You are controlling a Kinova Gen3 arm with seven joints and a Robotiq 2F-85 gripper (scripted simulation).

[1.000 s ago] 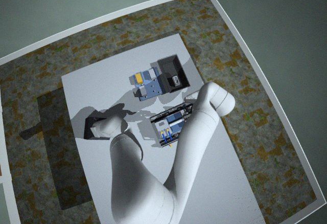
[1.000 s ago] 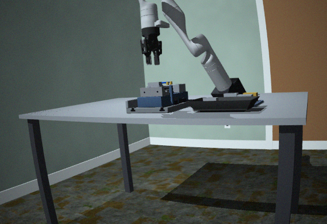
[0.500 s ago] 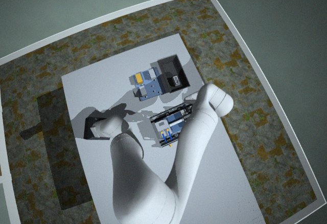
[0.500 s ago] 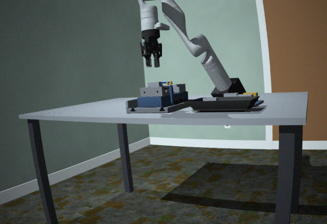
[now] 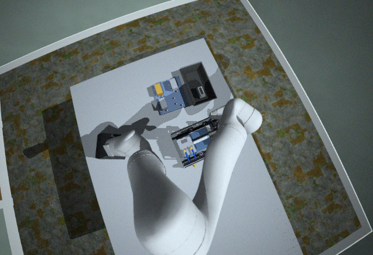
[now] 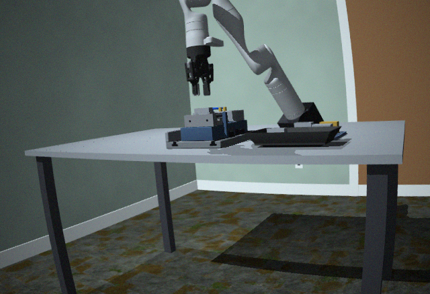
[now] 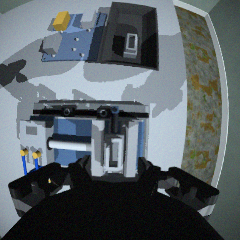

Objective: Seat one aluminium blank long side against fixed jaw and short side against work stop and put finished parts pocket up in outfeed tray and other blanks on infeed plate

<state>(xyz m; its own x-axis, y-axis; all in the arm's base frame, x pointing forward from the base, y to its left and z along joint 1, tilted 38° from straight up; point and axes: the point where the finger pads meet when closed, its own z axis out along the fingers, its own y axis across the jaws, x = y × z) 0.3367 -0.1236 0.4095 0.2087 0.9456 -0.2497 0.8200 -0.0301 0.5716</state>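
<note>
The vise is 130 mm below my hand, 70 mm behind it and 20 mm to the left of it. Round my hand: brass blank 390 mm to the left, 140 mm below, 90 mm behind.
</note>
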